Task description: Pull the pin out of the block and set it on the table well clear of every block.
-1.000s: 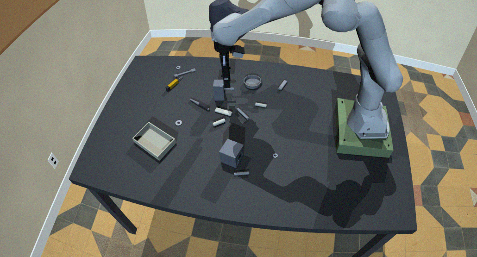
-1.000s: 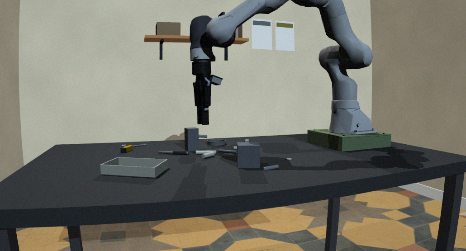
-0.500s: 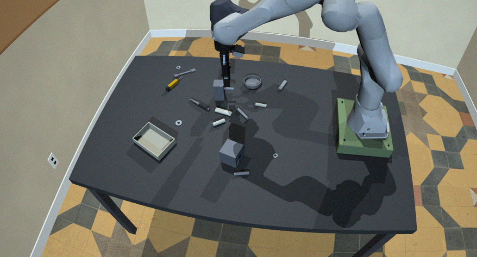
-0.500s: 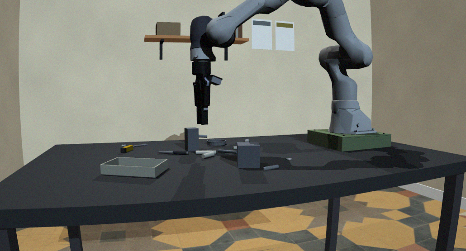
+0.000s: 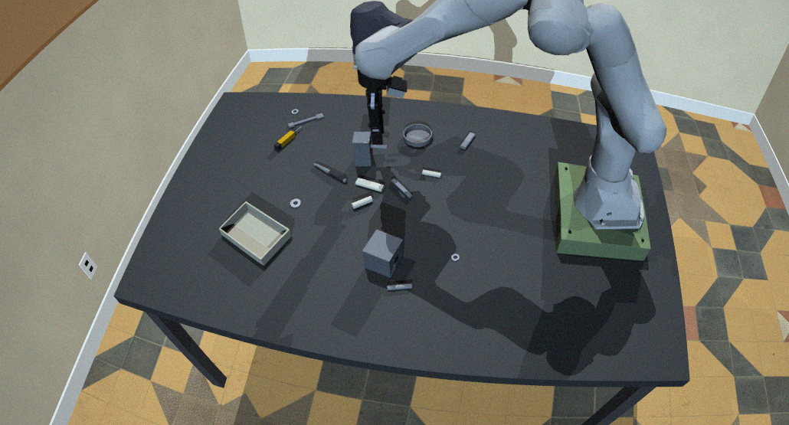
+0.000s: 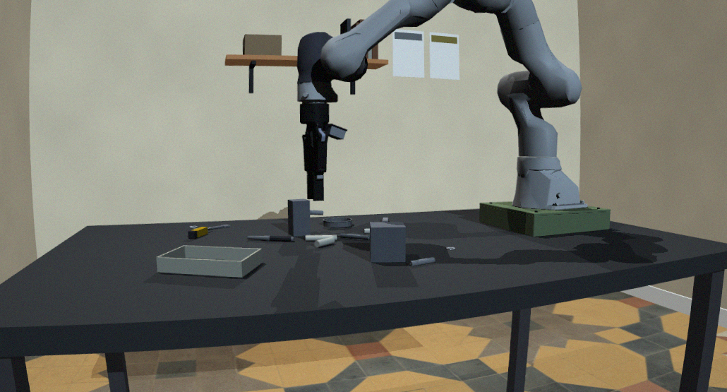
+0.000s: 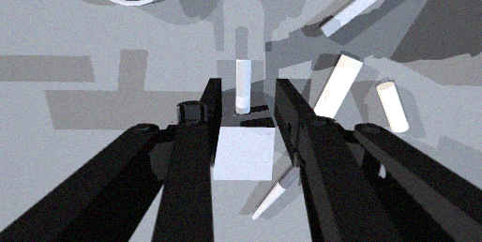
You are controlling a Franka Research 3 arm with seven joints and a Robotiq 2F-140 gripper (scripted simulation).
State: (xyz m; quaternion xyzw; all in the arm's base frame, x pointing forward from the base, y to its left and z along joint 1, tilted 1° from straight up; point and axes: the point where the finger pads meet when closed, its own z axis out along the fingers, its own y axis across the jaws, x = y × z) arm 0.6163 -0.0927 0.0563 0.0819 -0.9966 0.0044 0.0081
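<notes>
Right now the pin is 20 mm ahead of my hand and 60 mm below it. Round my hand: yellow-handled screwdriver (300 mm ahead, 50 mm to the right, 110 mm below); round dish (90 mm behind, 120 mm to the right, 110 mm below); tray (270 mm ahead, 310 mm to the left, 110 mm below).
</notes>
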